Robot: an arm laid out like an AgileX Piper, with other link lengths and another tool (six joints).
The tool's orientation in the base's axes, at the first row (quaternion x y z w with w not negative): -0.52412, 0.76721, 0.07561, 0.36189
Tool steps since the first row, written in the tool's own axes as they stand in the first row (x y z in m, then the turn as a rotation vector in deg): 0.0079, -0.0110, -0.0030, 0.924, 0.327, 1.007; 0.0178, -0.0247, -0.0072, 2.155, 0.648, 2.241; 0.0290, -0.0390, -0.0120, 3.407, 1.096, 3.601; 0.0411, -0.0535, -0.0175, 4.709, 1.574, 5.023; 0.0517, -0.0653, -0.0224, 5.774, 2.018, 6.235
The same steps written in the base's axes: 0.0065, -0.0122, 0.0001, 0.024, -0.050, -1.404; 0.0144, -0.0278, 0.0004, 0.104, -0.220, -3.166; 0.0223, -0.0448, 0.0006, 0.130, -0.288, -5.067; 0.0299, -0.0630, 0.0007, 0.151, -0.350, -7.052; 0.0357, -0.0785, 0.0007, 0.145, -0.353, -8.726
